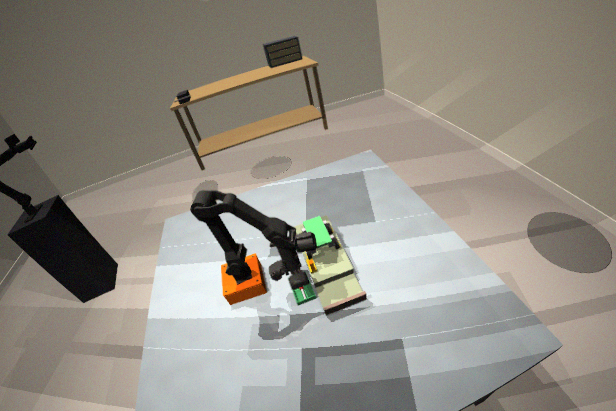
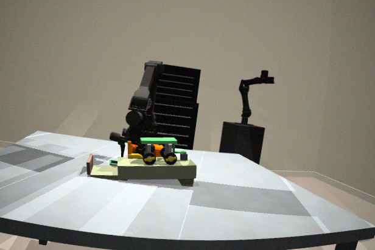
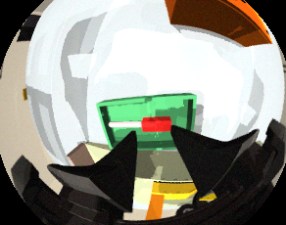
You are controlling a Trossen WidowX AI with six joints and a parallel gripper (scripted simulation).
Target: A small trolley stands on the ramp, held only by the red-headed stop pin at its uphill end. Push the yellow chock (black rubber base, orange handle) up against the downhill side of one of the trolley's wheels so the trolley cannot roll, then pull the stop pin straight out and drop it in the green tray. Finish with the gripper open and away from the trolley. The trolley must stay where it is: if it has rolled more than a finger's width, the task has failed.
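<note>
Right now my gripper tip is 2 cm to the left of the red-headed stop pin and 2 cm above it. Round my gripper tip: yellow chock (7 cm ahead, 2 cm to the left, 5 cm above); pale ramp (14 cm ahead, 8 cm to the left, 2 cm above); green tray (1 cm to the right, 4 cm below).
</note>
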